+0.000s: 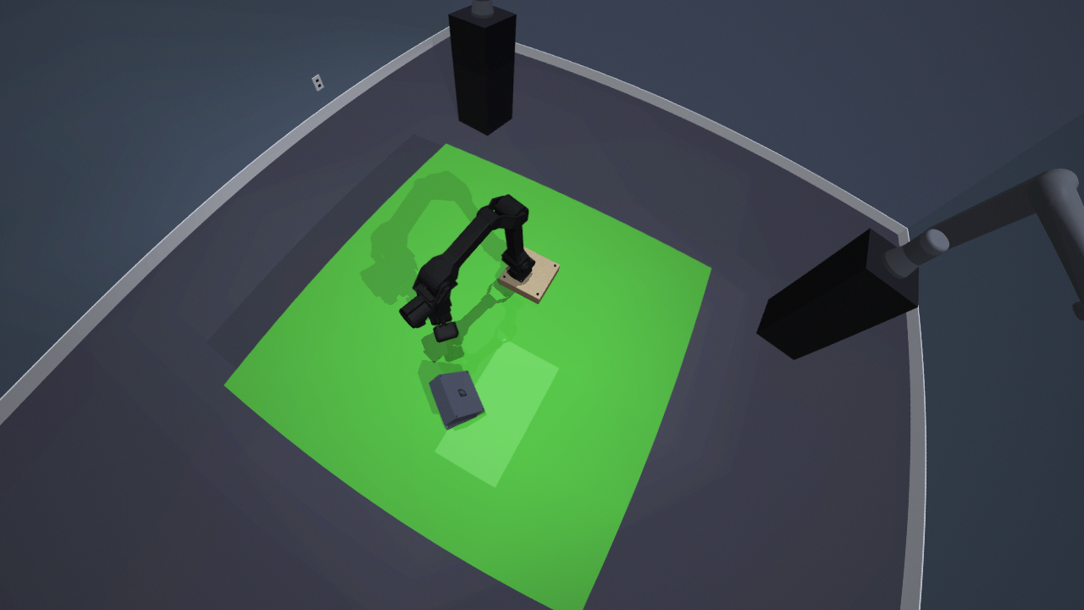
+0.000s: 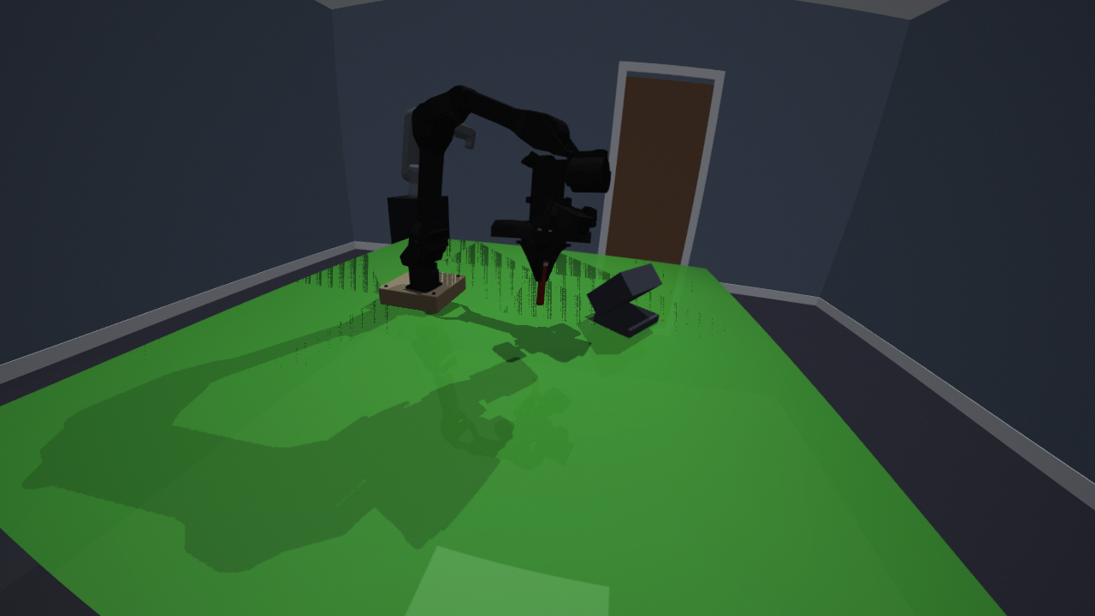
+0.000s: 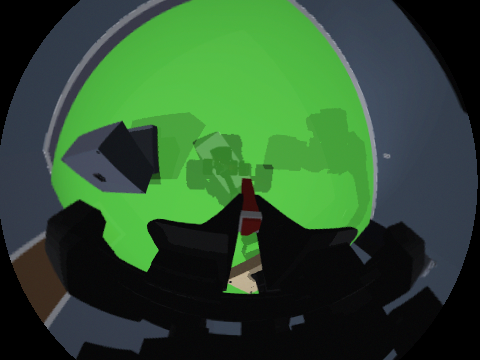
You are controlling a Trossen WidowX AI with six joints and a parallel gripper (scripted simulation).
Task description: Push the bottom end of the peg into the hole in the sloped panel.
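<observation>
Now: gripper tip 19 cm to the right of the grey sloped panel, 14 cm short of it and 5 cm above it. From my gripper tip the other things lie so: red peg: 1 cm above.
</observation>
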